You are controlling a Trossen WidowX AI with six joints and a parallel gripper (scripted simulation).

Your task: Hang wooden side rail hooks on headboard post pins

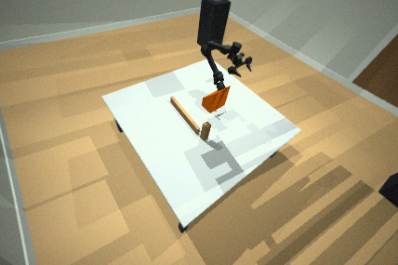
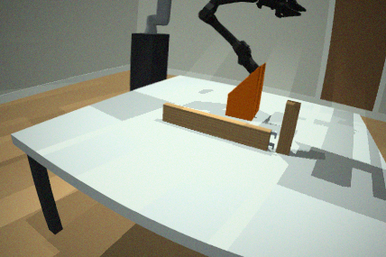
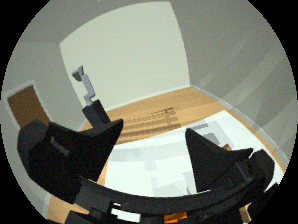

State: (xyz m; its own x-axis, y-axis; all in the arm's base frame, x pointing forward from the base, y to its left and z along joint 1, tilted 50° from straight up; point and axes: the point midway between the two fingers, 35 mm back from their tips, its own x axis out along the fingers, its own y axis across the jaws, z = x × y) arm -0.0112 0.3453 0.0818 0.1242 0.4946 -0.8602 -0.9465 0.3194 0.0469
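My gripper tip is 420 mm above the headboard post, 320 mm short of it and 40 mm to the right of it.
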